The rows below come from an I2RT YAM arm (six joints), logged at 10 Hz.
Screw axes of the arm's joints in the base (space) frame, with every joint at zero. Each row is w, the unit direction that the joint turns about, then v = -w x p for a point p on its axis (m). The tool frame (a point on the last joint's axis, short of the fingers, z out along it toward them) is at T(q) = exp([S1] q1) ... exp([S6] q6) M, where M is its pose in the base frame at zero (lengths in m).
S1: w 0 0 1 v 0 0 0
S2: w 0 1 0 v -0.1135 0 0.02
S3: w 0 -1 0 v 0.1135 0 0.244
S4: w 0 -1 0 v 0.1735 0 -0.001
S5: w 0 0 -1 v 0 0.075 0
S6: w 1 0 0 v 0 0.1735 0
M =
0 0 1 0.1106
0 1 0 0
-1 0 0 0.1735
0 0 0 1
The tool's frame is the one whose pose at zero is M.
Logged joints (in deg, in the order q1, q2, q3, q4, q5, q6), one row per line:
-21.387 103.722 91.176 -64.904 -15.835 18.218
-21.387 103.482 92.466 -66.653 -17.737 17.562
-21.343 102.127 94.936 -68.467 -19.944 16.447
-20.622 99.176 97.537 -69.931 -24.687 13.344
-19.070 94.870 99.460 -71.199 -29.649 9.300
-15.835 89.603 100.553 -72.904 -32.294 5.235
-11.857 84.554 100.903 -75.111 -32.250 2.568
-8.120 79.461 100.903 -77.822 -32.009 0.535
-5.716 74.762 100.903 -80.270 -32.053 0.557
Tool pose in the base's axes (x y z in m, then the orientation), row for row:
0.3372 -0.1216 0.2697 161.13 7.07 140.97
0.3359 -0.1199 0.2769 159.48 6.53 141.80
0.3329 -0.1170 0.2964 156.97 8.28 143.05
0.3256 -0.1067 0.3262 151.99 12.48 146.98
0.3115 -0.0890 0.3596 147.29 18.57 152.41
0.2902 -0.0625 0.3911 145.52 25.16 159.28
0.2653 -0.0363 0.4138 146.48 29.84 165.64
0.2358 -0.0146 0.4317 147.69 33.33 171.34
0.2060 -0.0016 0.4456 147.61 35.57 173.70
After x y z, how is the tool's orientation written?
As angles about the fixed x, y, z axes (roll, pitch, yaw), in degrees.
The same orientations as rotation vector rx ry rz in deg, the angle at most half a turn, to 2 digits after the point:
53.72 156.66 22.52
52.48 156.78 25.19
49.28 155.06 27.70
40.53 151.81 32.68
28.84 147.71 36.98
16.19 144.36 38.42
6.45 142.49 37.75
-1.54 140.83 37.36
-5.28 139.06 37.74

